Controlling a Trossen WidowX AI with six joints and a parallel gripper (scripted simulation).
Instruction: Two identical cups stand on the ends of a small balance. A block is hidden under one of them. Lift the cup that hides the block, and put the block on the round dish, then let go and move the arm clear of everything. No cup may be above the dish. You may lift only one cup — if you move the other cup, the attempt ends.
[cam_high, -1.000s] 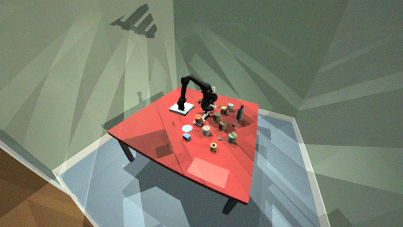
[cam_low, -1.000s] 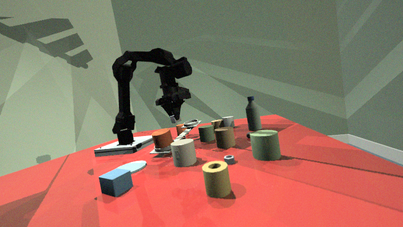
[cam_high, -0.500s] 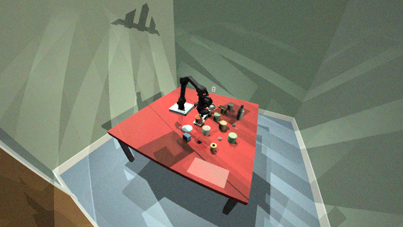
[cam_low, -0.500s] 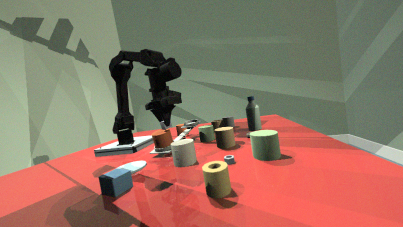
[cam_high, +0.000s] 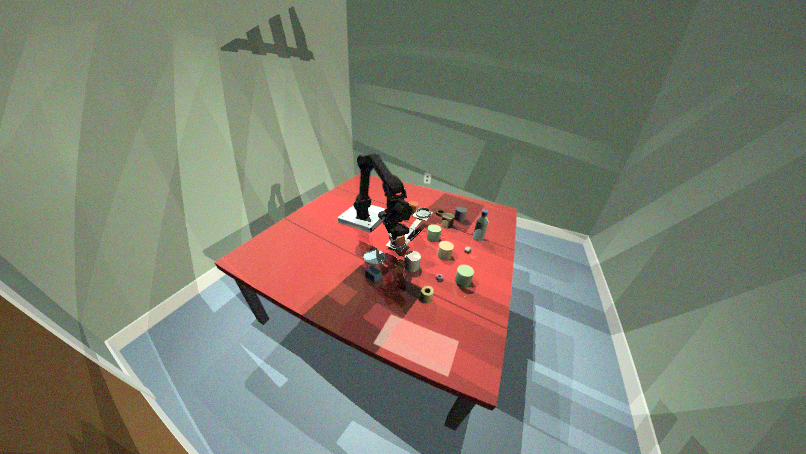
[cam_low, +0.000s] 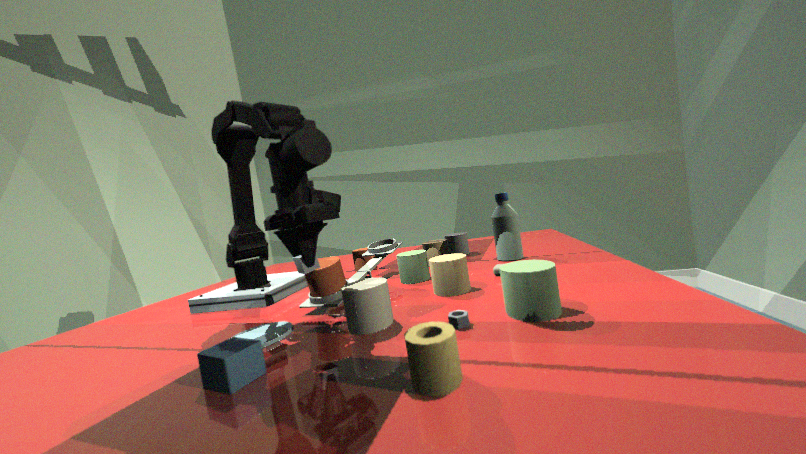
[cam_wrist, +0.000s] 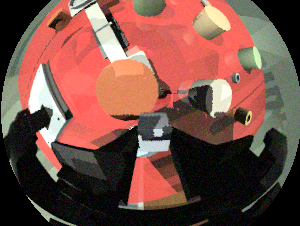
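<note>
My gripper tip is 70 mm past the round white dish, 60 mm to the left of it and 90 mm above it. Also, from my gripper tip: cream cup (110 mm ahead, 60 mm to the right, 60 mm below); then blue cube (20 mm behind, 180 mm to the right, 80 mm below); then small balance (30 mm ahead, 190 mm to the left, 60 mm below).
</note>
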